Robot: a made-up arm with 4 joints. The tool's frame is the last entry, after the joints. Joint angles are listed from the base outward.
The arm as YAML. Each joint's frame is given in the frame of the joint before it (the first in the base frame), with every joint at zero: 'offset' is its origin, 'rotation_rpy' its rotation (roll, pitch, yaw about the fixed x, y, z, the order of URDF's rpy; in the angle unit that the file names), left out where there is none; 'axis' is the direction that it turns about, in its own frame. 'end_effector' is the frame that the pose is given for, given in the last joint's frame.
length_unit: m
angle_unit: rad
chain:
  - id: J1
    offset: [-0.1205, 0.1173, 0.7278]
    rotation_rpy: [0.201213, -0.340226, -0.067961]
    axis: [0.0, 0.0, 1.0]
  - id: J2
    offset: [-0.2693, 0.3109, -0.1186]
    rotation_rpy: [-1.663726, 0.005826, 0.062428]
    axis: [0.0, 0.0, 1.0]
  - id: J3
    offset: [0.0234, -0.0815, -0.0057]
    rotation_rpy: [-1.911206, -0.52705, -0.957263]
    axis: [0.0, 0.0, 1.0]
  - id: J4
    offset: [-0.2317, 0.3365, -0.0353]
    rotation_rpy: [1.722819, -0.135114, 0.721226]
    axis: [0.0, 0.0, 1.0]
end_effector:
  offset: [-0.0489, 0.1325, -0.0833]
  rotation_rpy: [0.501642, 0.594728, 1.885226]
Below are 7 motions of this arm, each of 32 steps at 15 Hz.
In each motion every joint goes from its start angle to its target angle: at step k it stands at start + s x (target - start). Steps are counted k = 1, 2, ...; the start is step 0. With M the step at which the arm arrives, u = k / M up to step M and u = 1 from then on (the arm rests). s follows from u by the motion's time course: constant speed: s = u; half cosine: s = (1 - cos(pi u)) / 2; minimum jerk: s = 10 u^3 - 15 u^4 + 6 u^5.
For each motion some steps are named. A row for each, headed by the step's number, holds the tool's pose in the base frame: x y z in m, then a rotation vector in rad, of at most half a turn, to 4 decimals.
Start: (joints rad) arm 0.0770 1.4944 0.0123 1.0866
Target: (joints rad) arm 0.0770 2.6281 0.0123 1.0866
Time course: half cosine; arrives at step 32
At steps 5, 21, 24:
5: -0.3951 -0.0135 0.7263 0.6072 -2.4807 -1.3078
21: -0.2505 0.0004 0.7361 0.0952 -1.8608 -1.1371
24: -0.2266 0.0033 0.7264 0.0183 -1.7489 -1.0996

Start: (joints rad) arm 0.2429 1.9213 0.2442 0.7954
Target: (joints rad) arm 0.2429 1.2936 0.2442 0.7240
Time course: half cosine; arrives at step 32
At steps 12, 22, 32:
12: -0.4525 -0.0316 0.7024 0.7500 -2.7465 -1.1103
22: -0.4854 -0.0418 0.6453 -0.8951 2.5903 1.0298
32: -0.4945 -0.0450 0.6155 -0.9297 2.4430 0.9622

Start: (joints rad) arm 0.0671 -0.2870 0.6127 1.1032
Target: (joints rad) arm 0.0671 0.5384 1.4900 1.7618
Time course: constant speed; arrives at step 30
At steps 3, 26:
3: -0.4061 0.2312 0.2035 -0.5941 1.0487 0.8965
26: -0.6438 0.5129 0.2639 0.0545 1.1252 1.7509

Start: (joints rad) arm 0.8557 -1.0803 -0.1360 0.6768
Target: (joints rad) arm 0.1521 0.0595 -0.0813 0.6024
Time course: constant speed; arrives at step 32
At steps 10, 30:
10: -0.2457 -0.1805 0.4863 -1.2921 0.3383 0.1404
30: -0.3970 -0.0706 0.5236 -1.2053 1.2185 0.2007

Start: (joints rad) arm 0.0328 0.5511 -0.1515 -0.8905
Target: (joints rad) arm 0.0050 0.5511 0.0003 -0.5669
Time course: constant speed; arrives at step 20
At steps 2, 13, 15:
2: -0.2532 -0.0414 0.7092 -1.0516 0.5694 -0.4906
13: -0.2882 -0.0395 0.6540 -0.9963 0.7571 -0.4231
15: -0.2949 -0.0382 0.6442 -0.9848 0.7901 -0.4091

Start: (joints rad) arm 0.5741 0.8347 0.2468 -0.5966
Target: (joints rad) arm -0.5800 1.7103 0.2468 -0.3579
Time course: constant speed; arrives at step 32
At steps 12, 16, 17, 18, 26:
12: -0.3633 -0.0490 0.5603 -1.0119 1.4269 -0.0841
16: -0.3891 -0.0056 0.5656 -0.9046 1.6327 -0.0589
17: -0.3945 0.0057 0.5675 -0.8742 1.6825 -0.0496
18: -0.3994 0.0172 0.5697 -0.8425 1.7316 -0.0390
26: -0.4221 0.1109 0.5942 -0.5410 2.0879 0.0906

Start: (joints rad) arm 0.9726 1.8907 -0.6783 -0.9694
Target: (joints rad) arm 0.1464 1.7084 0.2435 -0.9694
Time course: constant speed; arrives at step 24
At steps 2, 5, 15, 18, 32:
2: 0.0866 0.1562 0.4630 -2.3857 0.6222 0.9094
5: 0.0740 0.1035 0.4989 -2.2481 0.7588 0.7603
15: -0.0683 -0.0448 0.5762 -1.7457 1.1765 0.2730
18: -0.1352 -0.0668 0.5885 -1.5828 1.2896 0.1291
32: -0.2841 -0.0622 0.6038 -1.2409 1.4971 -0.1564

